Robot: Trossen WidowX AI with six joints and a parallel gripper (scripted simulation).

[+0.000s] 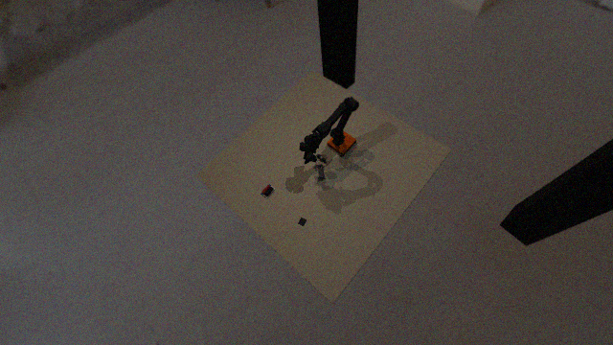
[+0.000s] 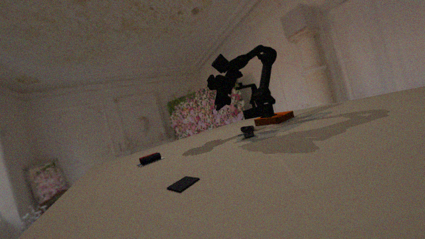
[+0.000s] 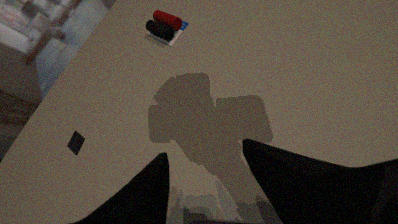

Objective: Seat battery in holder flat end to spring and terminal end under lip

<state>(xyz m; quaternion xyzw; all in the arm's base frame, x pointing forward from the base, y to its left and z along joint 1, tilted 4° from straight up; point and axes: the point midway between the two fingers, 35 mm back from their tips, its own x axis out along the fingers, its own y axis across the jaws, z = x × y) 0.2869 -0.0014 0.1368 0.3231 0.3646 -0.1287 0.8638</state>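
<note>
The battery lies 140 mm behind my gripper tip and 130 mm below it. The rest, counted from my gripper tip: flat black square: 260 mm ahead, 250 mm to the left, 140 mm below.
</note>
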